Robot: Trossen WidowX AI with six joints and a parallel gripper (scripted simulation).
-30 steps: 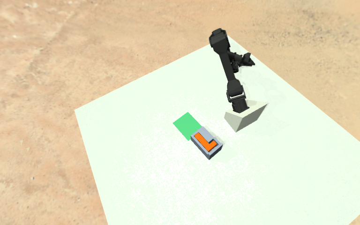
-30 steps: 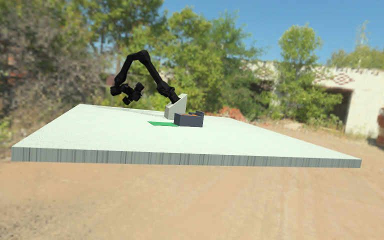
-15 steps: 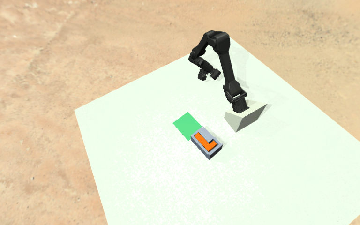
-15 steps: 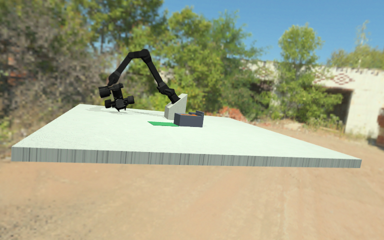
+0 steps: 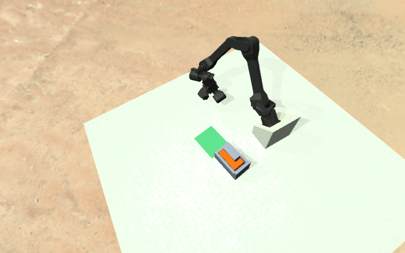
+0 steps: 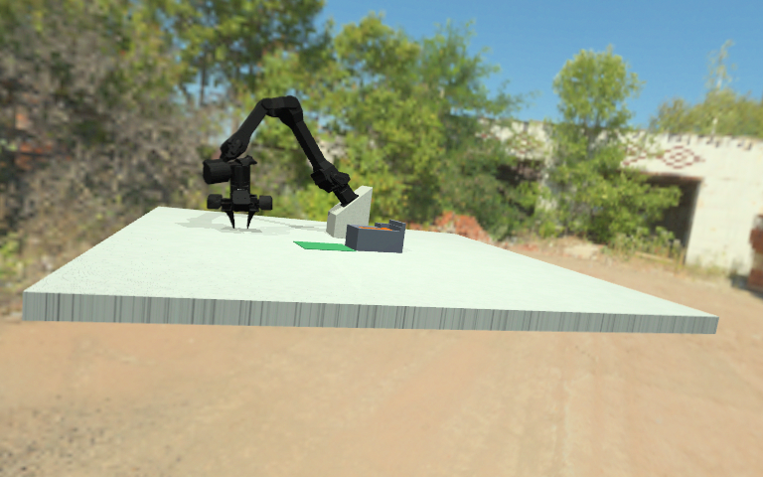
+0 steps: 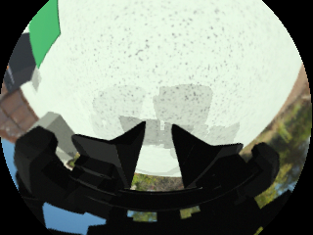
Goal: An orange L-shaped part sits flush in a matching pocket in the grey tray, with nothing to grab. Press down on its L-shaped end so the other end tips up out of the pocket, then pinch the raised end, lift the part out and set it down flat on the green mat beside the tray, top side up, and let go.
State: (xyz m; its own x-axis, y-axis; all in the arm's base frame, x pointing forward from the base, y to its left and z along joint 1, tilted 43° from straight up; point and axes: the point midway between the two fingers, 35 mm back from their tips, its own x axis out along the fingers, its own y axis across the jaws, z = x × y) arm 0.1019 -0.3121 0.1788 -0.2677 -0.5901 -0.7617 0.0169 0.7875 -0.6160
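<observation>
The orange L-shaped part is 150 mm ahead of my gripper tip, 390 mm to the left of it and 40 mm above it. Also, from my gripper tip: green mat: 180 mm ahead, 230 mm to the left, 20 mm below.
</observation>
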